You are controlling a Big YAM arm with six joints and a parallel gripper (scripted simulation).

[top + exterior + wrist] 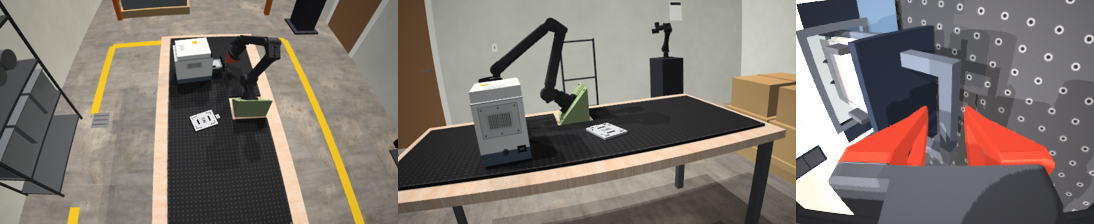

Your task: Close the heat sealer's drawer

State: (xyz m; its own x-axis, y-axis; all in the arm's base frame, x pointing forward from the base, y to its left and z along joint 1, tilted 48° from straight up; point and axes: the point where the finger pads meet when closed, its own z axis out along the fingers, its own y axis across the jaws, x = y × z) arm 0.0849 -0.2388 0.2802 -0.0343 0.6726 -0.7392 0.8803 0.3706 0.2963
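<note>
My gripper is now 11 cm short of the dark sealer drawer and 1 cm above it. The rest, counted from my hand: white tag (15 cm ahead, 43 cm to the left, 9 cm below).
</note>
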